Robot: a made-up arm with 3 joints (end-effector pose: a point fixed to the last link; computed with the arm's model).
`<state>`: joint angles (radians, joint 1 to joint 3).
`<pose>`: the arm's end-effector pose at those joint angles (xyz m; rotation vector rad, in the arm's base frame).
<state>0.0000 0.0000 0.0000</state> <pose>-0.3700 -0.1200 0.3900 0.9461 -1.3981 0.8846</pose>
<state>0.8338 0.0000 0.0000</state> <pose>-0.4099 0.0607 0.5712 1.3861 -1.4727 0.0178</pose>
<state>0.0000 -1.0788 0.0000</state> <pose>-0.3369 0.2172 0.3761 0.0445 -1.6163 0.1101</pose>
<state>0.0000 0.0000 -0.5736</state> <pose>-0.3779 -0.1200 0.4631 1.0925 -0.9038 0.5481</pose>
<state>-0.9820 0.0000 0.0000</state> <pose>-0.2283 -0.3846 0.4197 0.2682 -1.0726 1.7528</pose>
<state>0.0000 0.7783 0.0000</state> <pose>-0.1851 -0.2891 0.3877 1.5631 -1.0109 1.4041</pose>
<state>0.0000 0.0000 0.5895</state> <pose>-0.3219 -0.1200 0.3317 0.7079 -1.8902 1.2243</pose>
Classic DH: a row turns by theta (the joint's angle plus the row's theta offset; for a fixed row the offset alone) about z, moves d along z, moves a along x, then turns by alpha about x. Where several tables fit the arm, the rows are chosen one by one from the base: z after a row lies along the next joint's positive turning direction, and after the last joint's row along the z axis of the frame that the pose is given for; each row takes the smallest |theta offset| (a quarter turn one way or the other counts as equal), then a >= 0, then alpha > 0; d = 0 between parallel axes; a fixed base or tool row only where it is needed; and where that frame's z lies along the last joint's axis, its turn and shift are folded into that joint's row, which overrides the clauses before.
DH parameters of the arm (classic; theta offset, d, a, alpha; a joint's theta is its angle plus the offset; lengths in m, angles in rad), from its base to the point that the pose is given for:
base (fixed): -1.1042 0.5983 0.0621 -1.8176
joint 1: -0.0124 -0.0423 -0.1156 1.7603
joint 2: 1.1024 -0.1758 -0.1811 1.6074
joint 3: -1.4154 -0.1528 0.0366 0.3995
tool (fixed): 3.0241 0.3208 0 0

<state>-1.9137 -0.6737 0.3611</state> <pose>-0.0257 -0.5314 0.4826 -0.9650 -1.3095 2.5545</pose>
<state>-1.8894 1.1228 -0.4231</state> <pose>0.0006 -0.2238 0.8762 -0.2163 0.7429 1.7926</pose>
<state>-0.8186 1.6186 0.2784</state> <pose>0.1853 -0.3386 0.5640 1.6639 0.2392 2.1797</pose>
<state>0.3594 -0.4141 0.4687</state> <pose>-0.3927 0.0994 0.4357 0.5128 -1.8316 0.5118</pose>
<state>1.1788 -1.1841 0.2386</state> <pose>-0.1948 0.3003 0.8817 0.3363 -1.0744 -0.7485</pose>
